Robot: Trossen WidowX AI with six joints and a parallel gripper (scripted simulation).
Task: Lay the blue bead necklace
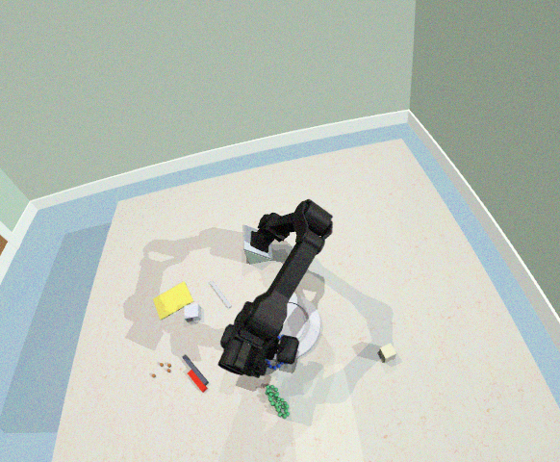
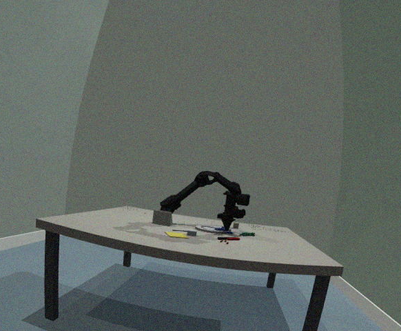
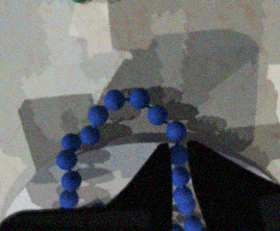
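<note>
Now: the round bead board 80 mm behind my gripper tip, 50 mm to the left of it and 10 mm below it. Also, from my gripper tip: white cube (150 mm behind, 230 mm to the right); then grey tool (40 mm ahead, 200 mm to the right, 10 mm below); then stick (210 mm behind, 150 mm to the right, 10 mm below).
</note>
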